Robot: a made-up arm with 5 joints. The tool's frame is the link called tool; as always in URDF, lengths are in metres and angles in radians.
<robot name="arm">
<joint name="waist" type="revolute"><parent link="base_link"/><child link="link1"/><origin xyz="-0.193 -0.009 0.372"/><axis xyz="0.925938 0.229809 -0.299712"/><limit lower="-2.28" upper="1.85" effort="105" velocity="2.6"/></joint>
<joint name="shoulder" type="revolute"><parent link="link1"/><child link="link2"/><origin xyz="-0.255 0.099 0.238"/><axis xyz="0.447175 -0.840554 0.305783"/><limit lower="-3.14" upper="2.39" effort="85" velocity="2.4"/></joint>
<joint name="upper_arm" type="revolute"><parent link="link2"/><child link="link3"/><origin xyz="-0.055 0.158 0.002"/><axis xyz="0 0 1"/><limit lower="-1.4" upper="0.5" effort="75" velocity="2.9"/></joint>
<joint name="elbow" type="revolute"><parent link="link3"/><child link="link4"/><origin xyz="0.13 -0.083 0.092"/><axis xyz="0 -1 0"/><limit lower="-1.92" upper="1.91" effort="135" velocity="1.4"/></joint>
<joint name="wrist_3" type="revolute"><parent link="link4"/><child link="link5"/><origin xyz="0.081 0.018 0.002"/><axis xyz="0 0 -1"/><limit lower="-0.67" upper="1.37" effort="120" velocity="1.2"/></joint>
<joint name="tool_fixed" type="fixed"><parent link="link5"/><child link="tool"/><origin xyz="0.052 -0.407 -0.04"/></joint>
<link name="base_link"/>
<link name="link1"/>
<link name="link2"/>
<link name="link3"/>
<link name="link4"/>
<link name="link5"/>
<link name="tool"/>
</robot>
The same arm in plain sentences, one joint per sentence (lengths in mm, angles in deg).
The arm has five revolute joints in a row. What follows holds with every joint at zero, and every direction is one of the base frame's. The first joint is mounted 193.0 mm along -x and 9.0 mm along -y and 372.0 mm along +z from the base frame's origin and turns about the direction (0.925938, 0.229809, -0.299712), from -130.63 to 106.00 deg. The second joint is mounted 255.0 mm along -x and 99.0 mm along +y and 238.0 mm along +z from the first joint and turns about the direction (0.447175, -0.840554, 0.305783), from -179.91 to 136.94 deg. The third joint is mounted 55.0 mm along -x and 158.0 mm along +y and 2.0 mm along +z from the second joint and turns about +z, from -80.21 to 28.65 deg. The fourth joint is mounted 130.0 mm along +x and 83.0 mm along -y and 92.0 mm along +z from the third joint and turns about -y, from -110.01 to 109.43 deg. The fifth joint is mounted 81.0 mm along +x and 18.0 mm along +y and 2.0 mm along +z from the fourth joint and turns about -z, from -38.39 to 78.50 deg. The tool frame, which is the frame that the pose is given for, is mounted 52.0 mm along +x and 407.0 mm along -y and 40.0 mm along -z from the fifth joint; its axes are parallel to the base frame's.
